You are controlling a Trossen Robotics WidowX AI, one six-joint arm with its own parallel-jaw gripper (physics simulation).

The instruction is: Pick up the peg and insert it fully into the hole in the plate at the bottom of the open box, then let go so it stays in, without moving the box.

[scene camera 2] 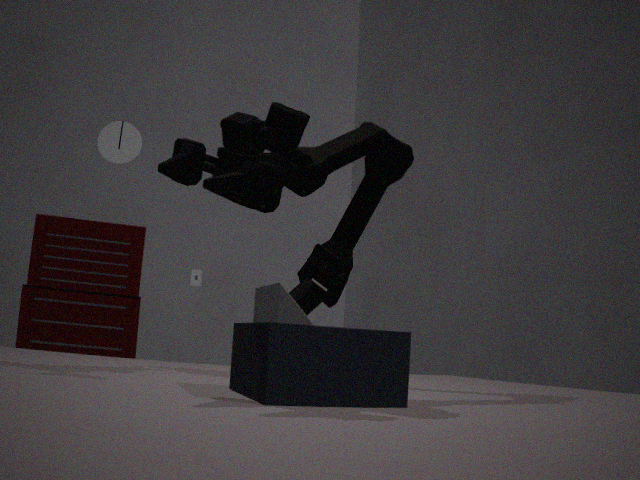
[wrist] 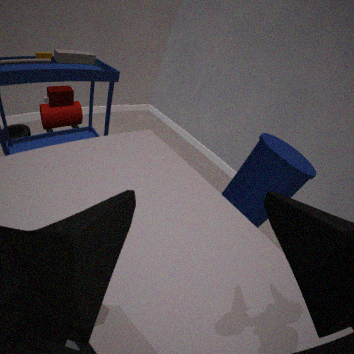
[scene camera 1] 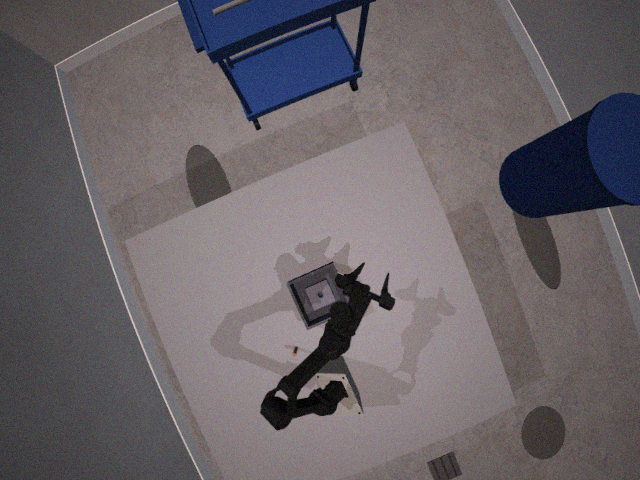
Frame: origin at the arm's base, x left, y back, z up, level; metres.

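Where they show: gripper, between the fingertips: (scene camera 2: 180,175) (wrist: 201,198) (scene camera 1: 376,267); arm's base, origin of its link: (scene camera 2: 291,309) (scene camera 1: 339,388).
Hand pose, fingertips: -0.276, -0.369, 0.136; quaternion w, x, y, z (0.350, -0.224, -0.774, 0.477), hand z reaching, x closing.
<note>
Things, the pixels of their top centre, and the offset from my fingertips, as dx, dy, dz. Level surfaces: height alone.
- peg, centre of its top: (scene camera 1: 294,354) +0.390, +0.206, -0.194
- open grey box, centre of its top: (scene camera 2: 316,328) (scene camera 1: 320,296) +0.210, +0.037, -0.176
- light plate, centre of its top: (scene camera 1: 320,295) +0.210, +0.037, -0.213
- table, height of its surface: dz -0.274
The peg (scene camera 1: 295,350), small and dark with an orange end, lies on the table beside the arm's forearm in scene camera 1; it does not show in the wrist view. The open grey box (scene camera 1: 300,305) (scene camera 2: 320,366) stands on the table, farther from the arm's base. The light plate (scene camera 1: 311,300) at its bottom has a dark hole (scene camera 1: 320,295); part of the box is hidden under the arm. My gripper (scene camera 1: 375,268) (scene camera 2: 181,175) (wrist: 201,198) is open and empty, with its fingers wide apart. It is high above the table, to the right of the box in scene camera 1.
The arm's elbow (scene camera 1: 277,408) (scene camera 2: 388,155) is bent, and its forearm passes over the table between the peg and the base. A blue cart (scene camera 1: 305,72) (wrist: 95,75) and a blue barrel (scene camera 1: 547,165) (wrist: 260,175) stand beyond the table (scene camera 1: 206,258). A red cabinet (scene camera 2: 82,289) stands behind.
</note>
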